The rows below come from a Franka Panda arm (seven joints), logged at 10 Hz.
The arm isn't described. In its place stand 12 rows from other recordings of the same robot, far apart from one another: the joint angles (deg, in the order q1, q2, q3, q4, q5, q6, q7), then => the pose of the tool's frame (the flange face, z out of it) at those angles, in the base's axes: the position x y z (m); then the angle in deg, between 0 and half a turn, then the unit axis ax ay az.
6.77 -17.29 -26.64 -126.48 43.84 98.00 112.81 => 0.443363, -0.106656, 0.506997, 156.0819, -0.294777, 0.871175, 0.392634
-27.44 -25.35 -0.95 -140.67 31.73 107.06 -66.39 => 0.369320, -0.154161, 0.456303, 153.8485, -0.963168, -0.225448, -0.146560
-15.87 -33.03 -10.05 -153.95 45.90 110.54 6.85 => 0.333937, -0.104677, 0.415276, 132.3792, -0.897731, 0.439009, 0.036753
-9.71 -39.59 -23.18 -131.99 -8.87 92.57 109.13 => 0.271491, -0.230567, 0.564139, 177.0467, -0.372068, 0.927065, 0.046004
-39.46 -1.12 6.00 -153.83 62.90 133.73 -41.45 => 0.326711, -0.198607, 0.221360, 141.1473, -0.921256, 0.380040, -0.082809
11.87 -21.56 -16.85 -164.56 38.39 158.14 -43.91 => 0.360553, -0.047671, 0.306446, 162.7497, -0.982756, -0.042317, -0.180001
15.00 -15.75 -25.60 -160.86 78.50 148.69 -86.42 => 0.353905, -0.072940, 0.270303, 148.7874, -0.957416, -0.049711, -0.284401
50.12 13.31 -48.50 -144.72 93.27 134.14 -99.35 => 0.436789, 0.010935, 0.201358, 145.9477, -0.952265, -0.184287, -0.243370
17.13 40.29 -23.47 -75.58 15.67 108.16 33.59 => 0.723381, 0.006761, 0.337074, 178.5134, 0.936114, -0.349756, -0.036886
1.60 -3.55 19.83 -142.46 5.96 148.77 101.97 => 0.449824, 0.173878, 0.326169, 170.3759, -0.735268, 0.677407, -0.022398
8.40 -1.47 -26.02 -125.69 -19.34 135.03 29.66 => 0.518247, -0.170120, 0.413834, 166.9822, 0.948765, -0.297909, 0.105336
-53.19 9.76 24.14 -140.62 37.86 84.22 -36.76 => 0.348987, -0.107191, 0.236020, 113.7324, -0.946403, 0.093031, 0.309301
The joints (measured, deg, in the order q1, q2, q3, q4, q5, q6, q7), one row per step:
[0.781 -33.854 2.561 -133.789 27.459 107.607 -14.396]
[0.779 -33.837 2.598 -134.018 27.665 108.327 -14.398]
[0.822 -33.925 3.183 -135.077 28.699 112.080 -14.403]
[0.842 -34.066 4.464 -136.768 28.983 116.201 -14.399]
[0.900 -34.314 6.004 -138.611 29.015 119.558 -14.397]
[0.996 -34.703 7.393 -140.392 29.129 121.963 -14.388]
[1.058 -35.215 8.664 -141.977 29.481 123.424 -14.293]
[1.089 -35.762 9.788 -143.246 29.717 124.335 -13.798]
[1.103 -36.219 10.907 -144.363 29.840 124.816 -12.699]
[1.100 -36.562 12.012 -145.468 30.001 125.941 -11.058]
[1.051 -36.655 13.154 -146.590 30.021 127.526 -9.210]
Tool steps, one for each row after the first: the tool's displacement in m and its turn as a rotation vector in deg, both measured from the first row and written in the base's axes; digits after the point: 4 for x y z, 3 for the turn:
[0.0009 -0.0001 -0.0009 0.145 -0.395 -0.323]
[0.0047 0.0024 -0.0032 0.635 -2.750 -1.658]
[0.0068 0.0086 -0.0108 -0.063 -4.912 -2.481]
[0.0063 0.0170 -0.0206 -1.145 -6.396 -2.636]
[0.0037 0.0251 -0.0304 -2.047 -7.233 -2.494]
[-0.0005 0.0326 -0.0392 -2.622 -7.476 -2.249]
[-0.0049 0.0392 -0.0460 -3.112 -7.423 -2.253]
[-0.0095 0.0457 -0.0530 -3.582 -6.825 -2.610]
[-0.0128 0.0512 -0.0595 -3.928 -6.514 -3.766]
[-0.0148 0.0561 -0.0670 -4.395 -6.335 -5.249]

